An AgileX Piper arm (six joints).
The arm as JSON. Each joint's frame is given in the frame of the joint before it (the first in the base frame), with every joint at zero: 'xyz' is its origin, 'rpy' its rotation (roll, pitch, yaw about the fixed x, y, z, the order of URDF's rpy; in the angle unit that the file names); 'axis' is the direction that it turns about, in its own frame. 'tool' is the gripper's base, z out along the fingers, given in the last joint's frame.
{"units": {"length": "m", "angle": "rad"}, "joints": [
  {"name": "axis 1", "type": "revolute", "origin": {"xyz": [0.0, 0.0, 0.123], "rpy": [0.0, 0.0, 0.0]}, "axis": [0.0, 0.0, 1.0]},
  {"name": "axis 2", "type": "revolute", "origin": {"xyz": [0.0, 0.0, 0.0], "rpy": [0.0, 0.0, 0.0]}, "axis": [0.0, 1.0, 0.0]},
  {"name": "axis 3", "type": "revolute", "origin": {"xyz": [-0.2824, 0.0, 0.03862], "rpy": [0.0, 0.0, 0.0]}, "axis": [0.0, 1.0, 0.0]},
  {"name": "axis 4", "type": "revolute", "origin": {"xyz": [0.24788, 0.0, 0.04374], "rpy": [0.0, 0.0, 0.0]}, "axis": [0.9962, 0.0, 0.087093]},
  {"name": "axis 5", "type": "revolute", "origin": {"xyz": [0.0, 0.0, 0.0], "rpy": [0.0, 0.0, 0.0]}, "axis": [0.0, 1.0, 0.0]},
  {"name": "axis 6", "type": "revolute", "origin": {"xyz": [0.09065, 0.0, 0.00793], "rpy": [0.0, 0.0, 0.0]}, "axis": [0.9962, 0.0, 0.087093]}
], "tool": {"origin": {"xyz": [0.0, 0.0, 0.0], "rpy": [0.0, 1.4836, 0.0]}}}
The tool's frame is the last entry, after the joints.
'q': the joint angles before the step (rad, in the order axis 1, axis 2, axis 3, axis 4, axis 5, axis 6). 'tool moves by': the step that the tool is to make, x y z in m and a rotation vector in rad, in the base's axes. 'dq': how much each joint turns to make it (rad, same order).
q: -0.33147, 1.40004, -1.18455, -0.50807, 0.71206, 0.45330
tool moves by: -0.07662, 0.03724, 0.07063, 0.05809, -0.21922, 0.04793
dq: -0.00003, -0.31290, 0.00063, 0.22099, 0.09670, -0.12862
